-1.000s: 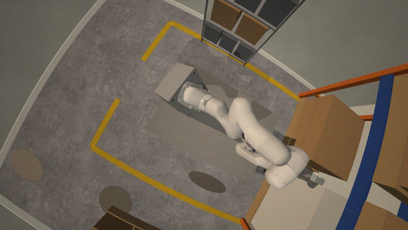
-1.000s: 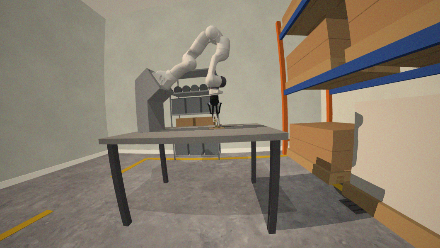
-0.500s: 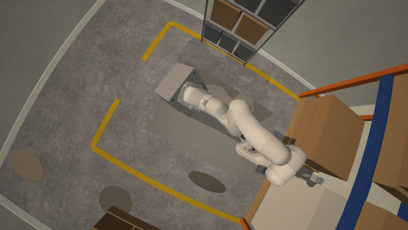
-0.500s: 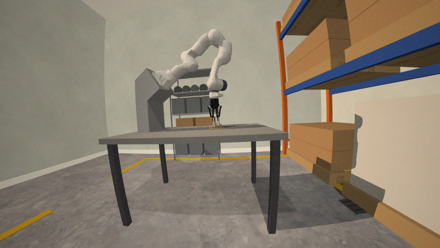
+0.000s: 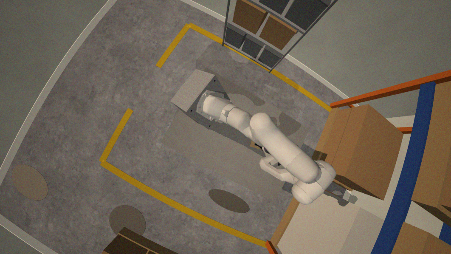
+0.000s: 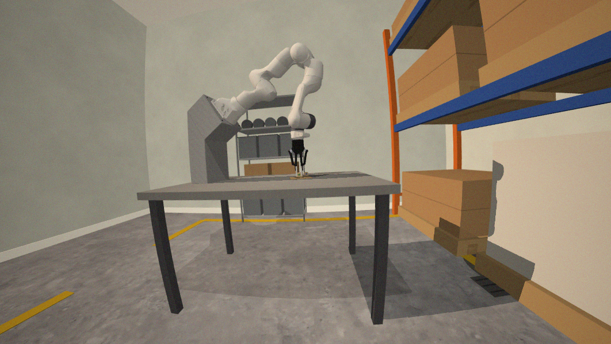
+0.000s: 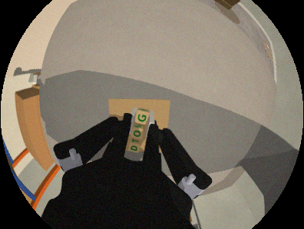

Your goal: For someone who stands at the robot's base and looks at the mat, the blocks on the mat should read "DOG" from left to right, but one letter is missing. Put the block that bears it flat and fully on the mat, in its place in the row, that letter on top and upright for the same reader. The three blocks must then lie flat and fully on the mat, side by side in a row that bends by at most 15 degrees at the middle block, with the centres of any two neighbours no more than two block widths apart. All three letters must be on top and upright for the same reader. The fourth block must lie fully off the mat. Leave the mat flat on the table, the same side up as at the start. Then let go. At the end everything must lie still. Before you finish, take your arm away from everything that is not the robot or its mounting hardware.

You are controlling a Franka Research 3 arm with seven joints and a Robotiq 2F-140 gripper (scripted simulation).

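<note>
Now: hand 20 mm short of the mat, 40 mm to the right of it and 50 mm above it.
</note>
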